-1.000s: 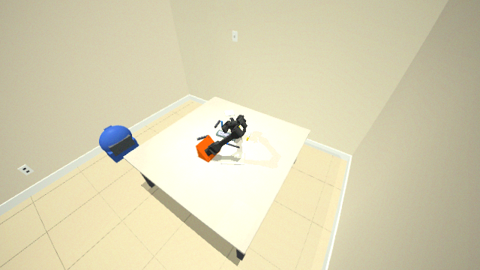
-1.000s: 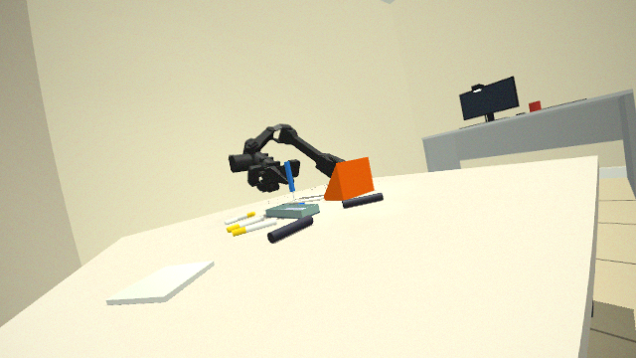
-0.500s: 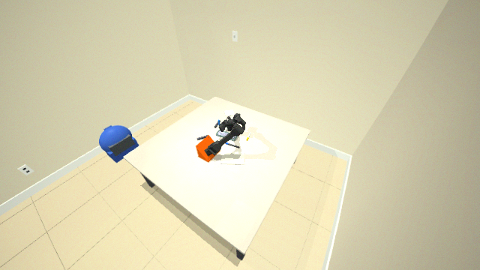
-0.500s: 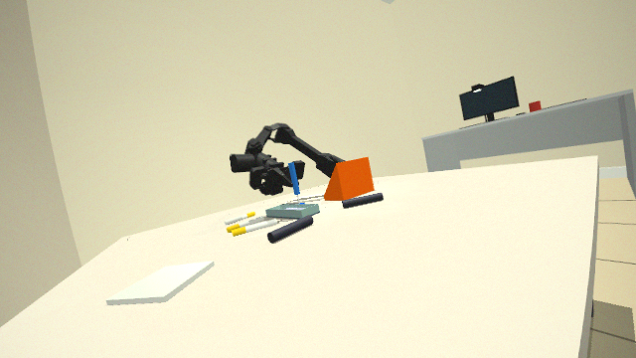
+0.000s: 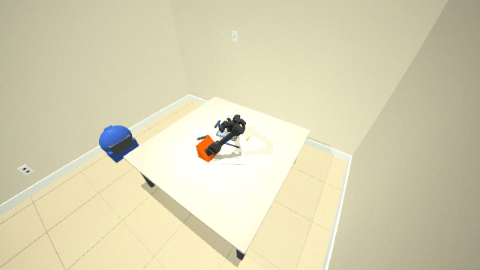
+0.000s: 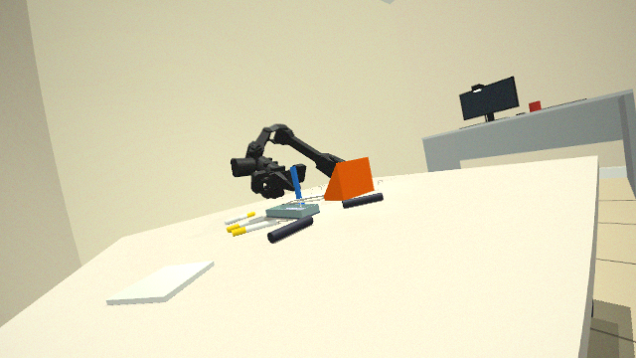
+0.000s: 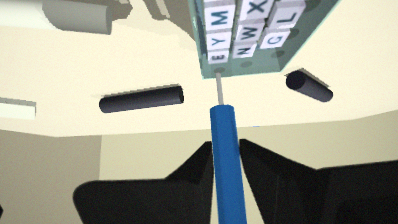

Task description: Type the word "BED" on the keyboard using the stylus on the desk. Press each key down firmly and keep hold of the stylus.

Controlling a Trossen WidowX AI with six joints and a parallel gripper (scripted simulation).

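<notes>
The blue stylus is 10 mm below my gripper tip. Round my gripper tip: stylus tip (50 mm below); white flat pad (320 mm ahead, 160 mm to the left, 80 mm below).
</notes>
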